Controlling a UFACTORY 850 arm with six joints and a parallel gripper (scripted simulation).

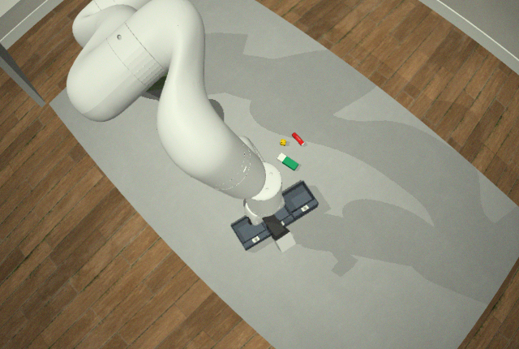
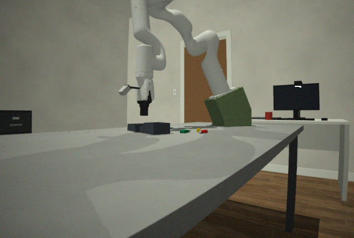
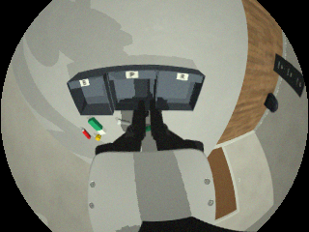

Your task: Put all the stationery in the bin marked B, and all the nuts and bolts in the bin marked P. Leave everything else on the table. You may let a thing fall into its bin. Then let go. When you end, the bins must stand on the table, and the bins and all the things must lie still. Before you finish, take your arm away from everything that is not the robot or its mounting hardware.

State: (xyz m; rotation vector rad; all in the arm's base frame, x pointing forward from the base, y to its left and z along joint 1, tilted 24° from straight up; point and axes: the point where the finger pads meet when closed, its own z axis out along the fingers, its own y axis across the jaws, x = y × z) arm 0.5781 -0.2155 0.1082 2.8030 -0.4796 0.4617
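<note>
Right now my hand is 1 cm short of the dark bin row, 2 cm to the right of it and 7 cm above it. Also, from my hand: white bolt 7 cm behind, 11 cm to the left, 9 cm below; then green cylinder 12 cm behind, 7 cm to the left, 9 cm below; then black nut 7 cm behind, 4 cm to the left, 9 cm below.
</note>
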